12 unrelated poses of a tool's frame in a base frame.
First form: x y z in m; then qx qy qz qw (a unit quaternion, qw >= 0).
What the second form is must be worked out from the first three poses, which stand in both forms.
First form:
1: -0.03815 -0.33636 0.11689 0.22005 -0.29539 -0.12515 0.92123
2: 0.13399 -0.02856 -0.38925 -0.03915 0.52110 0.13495 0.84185
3: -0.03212 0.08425 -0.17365 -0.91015 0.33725 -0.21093 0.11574
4: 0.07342 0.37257 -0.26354 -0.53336 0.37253 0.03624 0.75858
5: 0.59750 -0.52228 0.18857 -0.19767 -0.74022 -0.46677 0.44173
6: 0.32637 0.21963 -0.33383 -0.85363 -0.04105 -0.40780 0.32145
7: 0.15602 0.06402 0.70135 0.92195 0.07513 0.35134 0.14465
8: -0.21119 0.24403 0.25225 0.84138 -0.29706 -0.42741 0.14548
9: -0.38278 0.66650 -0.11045 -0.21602 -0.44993 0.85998 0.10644
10: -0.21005 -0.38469 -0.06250 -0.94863 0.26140 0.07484 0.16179
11: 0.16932 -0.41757 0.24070 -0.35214 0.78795 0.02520 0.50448
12: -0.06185 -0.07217 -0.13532 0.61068 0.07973 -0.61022 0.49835
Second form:
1: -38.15 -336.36 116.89 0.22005 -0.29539 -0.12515 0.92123
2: 133.99 -28.56 -389.25 -0.03915 0.52110 0.13495 0.84185
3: -32.12 84.25 -173.65 -0.91015 0.33725 -0.21093 0.11574
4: 73.42 372.57 -263.54 -0.53336 0.37253 0.03624 0.75858
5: 597.50 -522.28 188.57 -0.19767 -0.74022 -0.46677 0.44173
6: 326.37 219.63 -333.83 -0.85363 -0.04105 -0.40780 0.32145
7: 156.02 64.02 701.35 0.92195 0.07513 0.35134 0.14465
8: -211.19 244.03 252.25 0.84138 -0.29706 -0.42741 0.14548
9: -382.78 666.50 -110.45 -0.21602 -0.44993 0.85998 0.10644
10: -210.05 -384.69 -62.50 -0.94863 0.26140 0.07484 0.16179
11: 169.32 -417.57 240.70 -0.35214 0.78795 0.02520 0.50448
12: -61.85 -72.17 -135.32 0.61068 0.07973 -0.61022 0.49835
